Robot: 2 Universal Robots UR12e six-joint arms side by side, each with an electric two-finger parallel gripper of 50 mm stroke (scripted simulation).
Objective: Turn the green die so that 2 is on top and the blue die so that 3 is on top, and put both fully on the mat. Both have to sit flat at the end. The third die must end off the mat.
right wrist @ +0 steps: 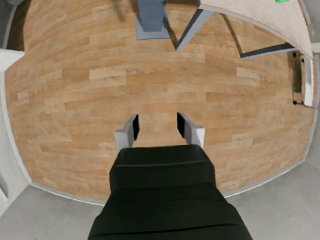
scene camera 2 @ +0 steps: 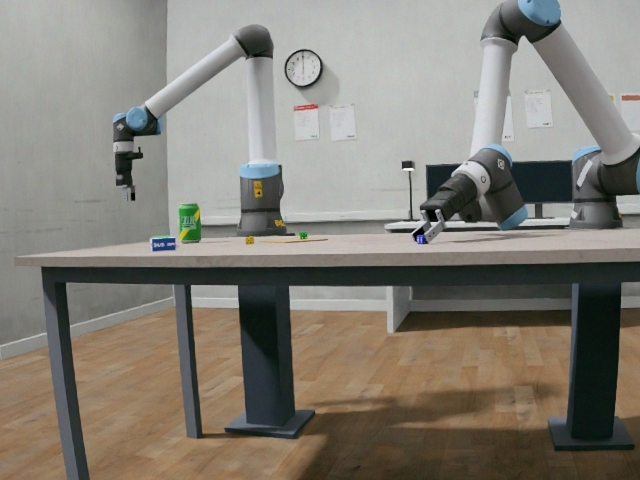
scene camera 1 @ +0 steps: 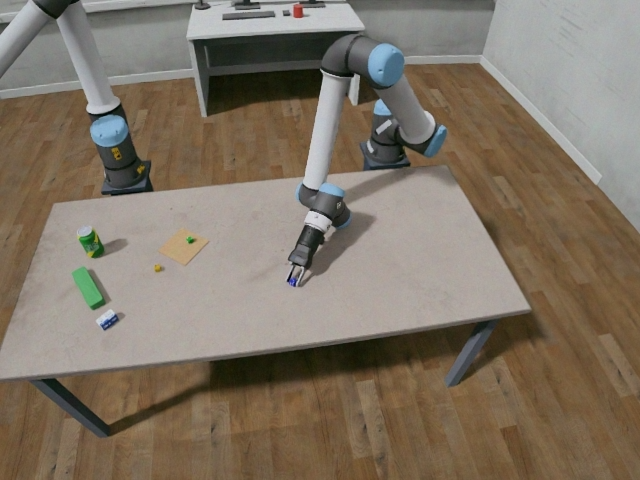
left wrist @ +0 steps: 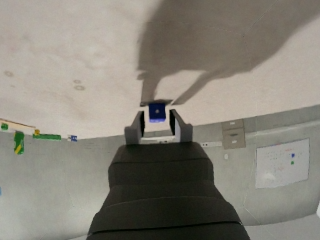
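You'd see my left gripper (scene camera 2: pixel 419 238), and again my left gripper (scene camera 1: pixel 291 283), and once more my left gripper (left wrist: pixel 157 117). My right gripper (right wrist: pixel 158 121) is visible too. Then there's a tan mat (scene camera 1: pixel 177 248), though in the right wrist view the tan mat is out of frame.
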